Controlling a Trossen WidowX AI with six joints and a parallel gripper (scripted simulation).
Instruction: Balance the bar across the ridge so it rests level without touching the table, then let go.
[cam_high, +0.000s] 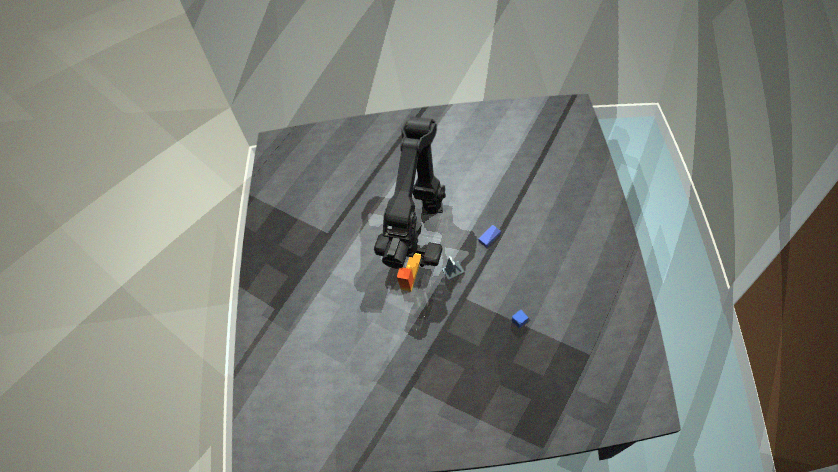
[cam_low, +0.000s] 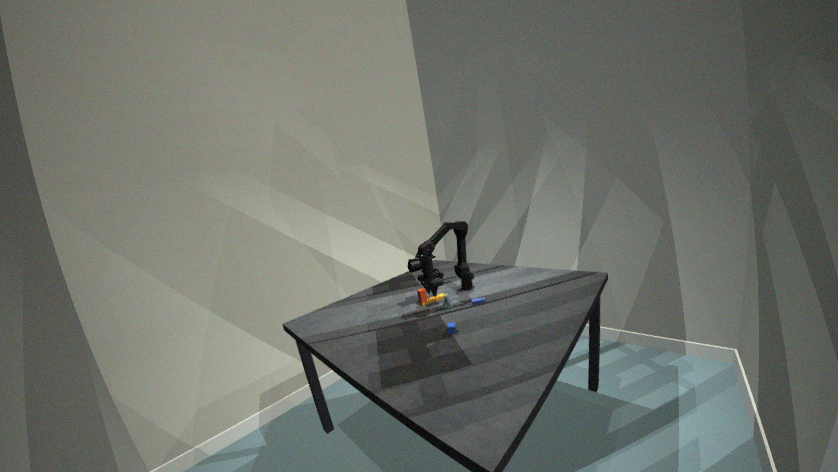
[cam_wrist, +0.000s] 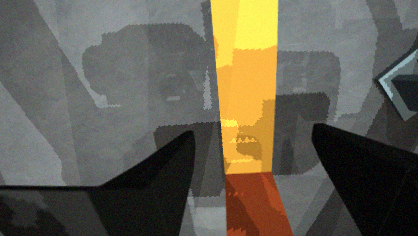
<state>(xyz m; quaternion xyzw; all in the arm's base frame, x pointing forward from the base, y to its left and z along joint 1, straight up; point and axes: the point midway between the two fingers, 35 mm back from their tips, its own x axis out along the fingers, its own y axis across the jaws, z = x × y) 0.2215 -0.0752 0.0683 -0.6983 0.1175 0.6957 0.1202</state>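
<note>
My gripper tip is now 240 mm to the right of the flat blue block, 80 mm past it and 30 mm above it. From my gripper tip the other things lie so: small blue cube 290 mm to the left, 210 mm ahead, 20 mm below.
</note>
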